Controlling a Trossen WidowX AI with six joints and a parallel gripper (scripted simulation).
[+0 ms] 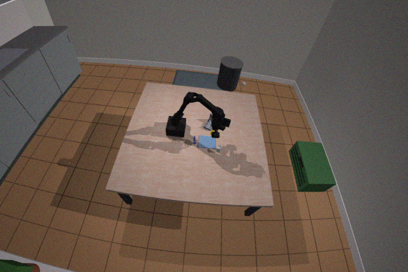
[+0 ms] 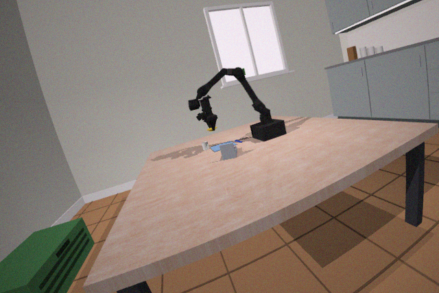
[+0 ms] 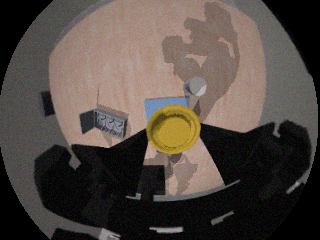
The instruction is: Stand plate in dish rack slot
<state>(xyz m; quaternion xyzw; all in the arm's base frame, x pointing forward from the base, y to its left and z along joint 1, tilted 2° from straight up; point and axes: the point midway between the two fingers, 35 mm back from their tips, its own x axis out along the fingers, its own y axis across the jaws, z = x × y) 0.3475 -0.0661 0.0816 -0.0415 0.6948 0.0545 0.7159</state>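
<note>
Right now the grey dish rack is 200 mm to the left of my gripper tip, 100 mm below it and 50 mm behind it. From my gripper tip the other things lie so: yellow plate (10 mm above); light blue mat (120 mm below, 40 mm behind, 10 mm to the right); small white cup (100 mm below, 70 mm to the right, 70 mm ahead).
</note>
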